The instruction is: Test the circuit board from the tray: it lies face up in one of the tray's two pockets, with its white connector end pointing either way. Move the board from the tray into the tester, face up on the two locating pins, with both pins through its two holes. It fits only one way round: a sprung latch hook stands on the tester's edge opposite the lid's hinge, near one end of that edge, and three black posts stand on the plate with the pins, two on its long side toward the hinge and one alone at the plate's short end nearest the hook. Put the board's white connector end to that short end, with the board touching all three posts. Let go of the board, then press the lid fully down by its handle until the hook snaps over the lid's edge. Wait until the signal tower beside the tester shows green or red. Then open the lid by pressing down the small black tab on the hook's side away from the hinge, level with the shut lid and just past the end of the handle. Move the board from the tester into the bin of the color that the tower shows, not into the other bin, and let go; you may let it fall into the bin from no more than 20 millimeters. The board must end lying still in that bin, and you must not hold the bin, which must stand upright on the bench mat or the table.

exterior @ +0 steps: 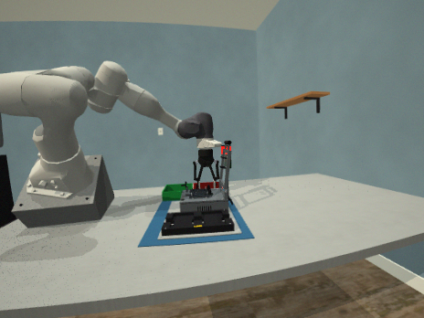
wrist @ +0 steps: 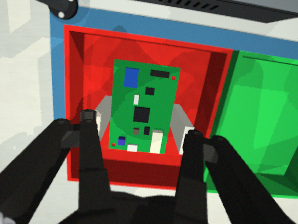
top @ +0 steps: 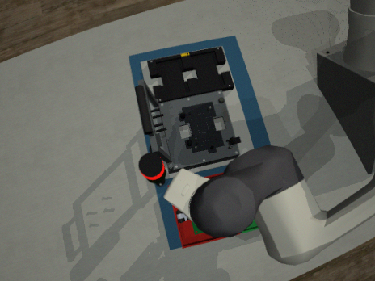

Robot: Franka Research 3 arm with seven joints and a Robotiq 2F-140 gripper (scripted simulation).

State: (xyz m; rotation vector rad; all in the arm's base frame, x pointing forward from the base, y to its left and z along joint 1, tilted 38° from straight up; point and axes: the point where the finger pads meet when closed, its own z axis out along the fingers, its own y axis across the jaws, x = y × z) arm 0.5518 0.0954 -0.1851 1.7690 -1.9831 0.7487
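The red bin lies 2 cm below my hand. The rest, counted from my hand: green bin 15 cm behind, 2 cm to the left, 2 cm below; then latch hook 13 cm to the right, 12 cm behind, 5 cm above; then green circuit board 2 cm below.
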